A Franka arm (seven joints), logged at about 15 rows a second.
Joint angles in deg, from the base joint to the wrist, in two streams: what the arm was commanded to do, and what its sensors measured. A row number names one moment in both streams.
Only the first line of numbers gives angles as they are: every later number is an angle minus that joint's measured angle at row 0.
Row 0, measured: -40.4 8.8 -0.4 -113.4 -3.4 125.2 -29.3
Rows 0 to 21, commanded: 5.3 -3.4 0.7 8.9 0.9 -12.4 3.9; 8.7 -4.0 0.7 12.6 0.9 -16.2 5.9; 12.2 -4.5 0.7 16.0 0.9 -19.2 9.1; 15.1 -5.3 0.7 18.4 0.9 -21.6 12.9; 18.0 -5.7 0.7 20.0 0.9 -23.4 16.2; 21.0 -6.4 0.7 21.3 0.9 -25.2 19.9; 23.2 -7.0 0.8 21.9 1.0 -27.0 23.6; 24.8 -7.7 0.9 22.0 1.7 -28.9 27.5; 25.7 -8.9 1.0 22.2 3.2 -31.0 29.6; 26.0 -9.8 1.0 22.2 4.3 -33.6 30.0; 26.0 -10.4 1.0 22.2 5.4 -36.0 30.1; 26.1 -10.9 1.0 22.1 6.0 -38.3 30.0; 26.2 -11.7 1.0 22.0 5.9 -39.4 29.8; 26.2 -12.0 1.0 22.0 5.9 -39.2 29.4; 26.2 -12.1 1.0 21.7 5.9 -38.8 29.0; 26.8 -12.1 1.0 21.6 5.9 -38.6 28.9; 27.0 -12.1 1.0 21.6 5.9 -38.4 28.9; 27.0 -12.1 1.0 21.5 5.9 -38.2 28.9; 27.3 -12.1 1.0 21.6 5.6 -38.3 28.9; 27.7 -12.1 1.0 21.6 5.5 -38.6 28.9; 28.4 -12.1 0.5 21.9 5.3 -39.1 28.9; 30.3 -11.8 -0.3 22.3 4.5 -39.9 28.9
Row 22, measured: 27.2 -11.6 1.3 21.9 4.8 -38.0 29.2
